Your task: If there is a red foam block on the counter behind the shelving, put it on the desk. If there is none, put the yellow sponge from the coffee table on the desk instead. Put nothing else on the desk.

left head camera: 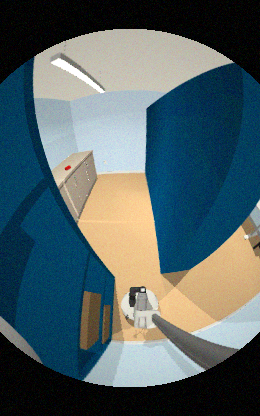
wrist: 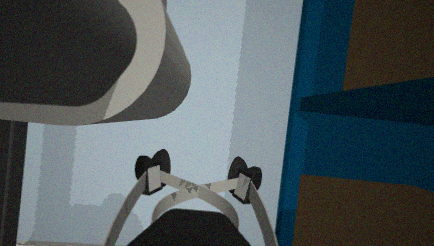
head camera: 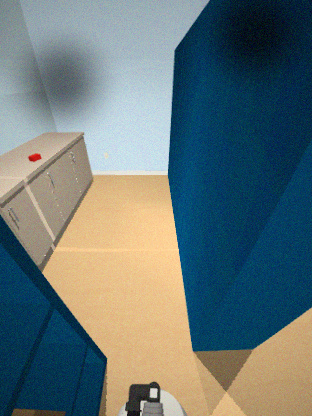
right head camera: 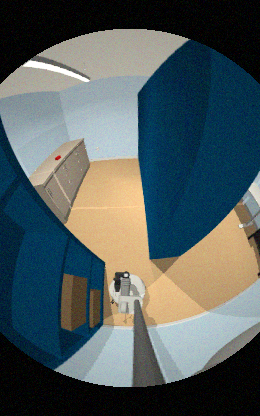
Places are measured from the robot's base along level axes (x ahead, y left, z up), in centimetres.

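Where they show: gripper, fingertip midpoint: (left head camera: 131,319) (wrist: 199,167) (right head camera: 116,304).
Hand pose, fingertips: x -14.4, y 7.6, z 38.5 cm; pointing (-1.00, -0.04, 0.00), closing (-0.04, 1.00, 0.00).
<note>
After its pixels a point has its place.
A small red block (head camera: 34,157) @(y 124.2, x 163.2, z 91.8 cm) (left head camera: 67,168) @(y 124.1, x 162.8, z 89.7 cm) (right head camera: 58,158) @(y 123.5, x 164.5, z 88.6 cm) lies on top of the counter (head camera: 57,141) @(y 135.5, x 227.5, z 88.2 cm) (left head camera: 82,158) @(y 117.7, x 212.4, z 87.5 cm) (right head camera: 73,146) @(y 118.0, x 216.4, z 87.6 cm), which stands along the left wall at the far end of the passage. My gripper (wrist: 199,167) @(y 7.6, x -14.4, z 38.5 cm) is open, with its two dark fingertips apart and nothing between them. It is far from the block, near the wall and the blue shelving (wrist: 290,150) @(y 29.4, x -52.3, z 36.9 cm). The yellow sponge does not show in these views.
A tall blue shelf unit (head camera: 200,210) @(y -24.6, x 91.6, z 88.8 cm) (left head camera: 172,175) @(y -24.3, x 98.5, z 106.5 cm) (right head camera: 160,165) @(y -25.2, x 80.5, z 111.5 cm) stands on the right. Another blue unit (head camera: 60,325) @(y 37.3, x 31.2, z 76.6 cm) (left head camera: 102,265) @(y 33.5, x 32.5, z 62.7 cm) (right head camera: 95,260) @(y 38.0, x 31.2, z 23.6 cm), holding brown boxes (left head camera: 90,320) @(y 33.2, x -12.8, z 72.0 cm) (right head camera: 74,302) @(y 33.2, x -12.5, z 72.1 cm), stands close on the left. Wooden-coloured floor (head camera: 120,280) @(y 36.0, x 94.7, z -2.8 cm) runs between them towards the counter and far wall.
</note>
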